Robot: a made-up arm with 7 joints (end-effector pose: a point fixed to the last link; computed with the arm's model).
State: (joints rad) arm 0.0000 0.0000 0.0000 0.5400 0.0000 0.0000 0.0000
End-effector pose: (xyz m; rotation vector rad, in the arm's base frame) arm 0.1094 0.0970 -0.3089 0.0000 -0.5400 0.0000
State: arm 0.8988 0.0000 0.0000 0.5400 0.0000 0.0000 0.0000
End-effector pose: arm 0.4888 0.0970 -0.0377 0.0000 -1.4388 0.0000
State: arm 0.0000 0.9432 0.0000 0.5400 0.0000 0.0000 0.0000
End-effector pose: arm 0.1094 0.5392 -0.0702 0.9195 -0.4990 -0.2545
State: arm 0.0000 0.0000 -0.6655 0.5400 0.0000 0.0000 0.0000
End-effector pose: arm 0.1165 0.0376 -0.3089 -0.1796 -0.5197 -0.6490
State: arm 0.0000 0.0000 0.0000 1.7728 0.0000 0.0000 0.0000
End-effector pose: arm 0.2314 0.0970 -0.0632 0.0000 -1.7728 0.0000
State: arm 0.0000 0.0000 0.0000 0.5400 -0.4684 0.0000 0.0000
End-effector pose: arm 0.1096 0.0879 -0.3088 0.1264 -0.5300 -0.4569
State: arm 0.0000 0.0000 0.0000 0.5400 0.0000 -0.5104 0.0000
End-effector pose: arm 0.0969 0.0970 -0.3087 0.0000 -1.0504 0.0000
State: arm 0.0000 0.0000 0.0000 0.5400 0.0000 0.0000 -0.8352
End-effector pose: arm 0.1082 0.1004 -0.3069 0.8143 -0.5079 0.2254
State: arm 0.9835 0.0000 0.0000 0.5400 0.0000 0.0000 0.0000
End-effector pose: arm 0.5090 0.0970 0.0030 0.0000 -1.5235 0.0000
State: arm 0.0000 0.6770 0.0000 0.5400 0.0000 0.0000 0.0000
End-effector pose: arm 0.1094 0.4405 -0.1788 0.6602 -0.5190 -0.1827
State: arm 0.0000 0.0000 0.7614 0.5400 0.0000 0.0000 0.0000
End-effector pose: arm 0.0591 0.1428 -0.3089 0.2055 -0.5134 0.7424
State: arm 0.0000 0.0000 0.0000 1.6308 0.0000 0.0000 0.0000
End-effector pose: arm 0.2342 0.0970 -0.0968 0.0000 -1.6308 0.0000
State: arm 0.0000 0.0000 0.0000 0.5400 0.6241 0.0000 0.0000
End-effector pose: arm 0.1038 0.1072 -0.3123 -0.1685 -0.5222 0.6087
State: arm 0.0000 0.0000 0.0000 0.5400 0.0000 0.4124 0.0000
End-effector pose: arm 0.1184 0.0970 -0.3136 0.0000 -0.1276 0.0000
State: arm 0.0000 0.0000 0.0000 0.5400 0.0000 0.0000 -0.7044
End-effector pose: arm 0.1085 0.1000 -0.3074 0.6869 -0.5173 0.1901
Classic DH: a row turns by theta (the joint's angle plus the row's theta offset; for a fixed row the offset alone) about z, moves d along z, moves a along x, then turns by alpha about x. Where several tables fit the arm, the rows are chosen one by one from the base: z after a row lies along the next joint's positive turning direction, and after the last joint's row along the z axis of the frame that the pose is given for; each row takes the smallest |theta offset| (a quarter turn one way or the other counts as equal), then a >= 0, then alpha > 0; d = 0 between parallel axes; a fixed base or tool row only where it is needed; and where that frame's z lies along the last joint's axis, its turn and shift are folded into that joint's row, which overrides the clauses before.
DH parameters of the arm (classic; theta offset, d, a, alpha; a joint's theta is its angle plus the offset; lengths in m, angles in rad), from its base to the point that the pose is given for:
base (fixed): 0 0.22 0.018 1.5708
joint 1: 1.5708 -0.084 0.024 1.5708
joint 2: 1.5708 0.009 0.027 1.5708
joint 3: -1.5708 -0.344 0.03 -1.5708
joint 4: 0 -0.035 0.03 1.5708
joint 5: 0 -0.254 -0.001 1.5708
joint 6: 1.5708 0.004 0.022 1.5708
joint 7: 1.5708 -0.018 0.001 1.5708
tool (fixed): -1.5708 -0.005 0 0

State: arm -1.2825 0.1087 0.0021 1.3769 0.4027 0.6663 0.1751
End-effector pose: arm -0.2745 0.1496 -0.1009 -0.2595 0.5370 0.3364
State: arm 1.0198 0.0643 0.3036 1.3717 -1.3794 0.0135 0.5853
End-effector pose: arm 0.4483 0.1583 0.1815 1.1836 -1.4521 -0.7175
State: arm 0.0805 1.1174 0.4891 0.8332 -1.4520 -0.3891 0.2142
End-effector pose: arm 0.1378 0.5729 0.0739 1.3463 -0.0610 -1.3866
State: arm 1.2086 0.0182 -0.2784 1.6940 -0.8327 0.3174 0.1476
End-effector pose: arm 0.3784 0.0241 0.3182 1.0539 -2.4224 -0.4887
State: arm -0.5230 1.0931 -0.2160 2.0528 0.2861 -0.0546 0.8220
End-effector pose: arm 0.1331 0.2908 0.0234 -0.7159 -0.8082 -1.4080
